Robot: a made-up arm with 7 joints.
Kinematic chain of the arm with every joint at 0, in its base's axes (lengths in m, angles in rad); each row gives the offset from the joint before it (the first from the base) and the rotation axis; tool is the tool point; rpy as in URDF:
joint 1: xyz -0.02 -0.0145 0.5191 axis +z
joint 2: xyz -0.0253 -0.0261 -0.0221 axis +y
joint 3: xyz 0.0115 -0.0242 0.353 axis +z
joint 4: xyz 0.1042 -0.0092 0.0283 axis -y
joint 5: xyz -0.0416 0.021 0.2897 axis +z
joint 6: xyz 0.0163 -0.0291 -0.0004 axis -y
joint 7: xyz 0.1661 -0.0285 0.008 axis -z
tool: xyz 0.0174 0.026 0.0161 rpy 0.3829 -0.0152 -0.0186
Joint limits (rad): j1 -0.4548..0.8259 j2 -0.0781..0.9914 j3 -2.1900..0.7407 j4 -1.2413..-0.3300 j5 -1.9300..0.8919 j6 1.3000..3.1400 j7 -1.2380..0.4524
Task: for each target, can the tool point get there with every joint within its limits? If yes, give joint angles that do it. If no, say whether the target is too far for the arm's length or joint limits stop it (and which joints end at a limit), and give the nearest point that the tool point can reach.
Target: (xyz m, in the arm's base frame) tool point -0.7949 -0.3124 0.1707
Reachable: no: joint limits stop it (at a limit: joint 1, joint 2, joint 3, joint 4, joint 6, joint 7) | nearest point -0.5872 -0.3071 0.9902 | short by 0.845 m
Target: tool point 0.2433 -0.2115 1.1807
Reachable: yes | joints -0.2517 0.0668 -0.8814 -0.5437 -1.6341 2.6945 -0.4219
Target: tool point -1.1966 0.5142 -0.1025
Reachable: no: too far | nearest point 0.0540 0.6027 0.6094 | short by 1.442 m
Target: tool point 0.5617 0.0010 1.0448
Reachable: yes | joints 0.7191 0.3115 -1.0544 -1.0761 -1.1278 2.1296 -0.9792
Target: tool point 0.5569 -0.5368 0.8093
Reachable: yes | joints -0.2510 0.8300 -0.7969 -0.8336 0.6572 1.8700 -0.2165
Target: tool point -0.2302 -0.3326 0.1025
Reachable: no: joint limits stop it (at a limit: joint 1, joint 2, joint 4, joint 5, joint 6) | nearest point 0.3058 -0.5491 0.5255 | short by 0.716 m
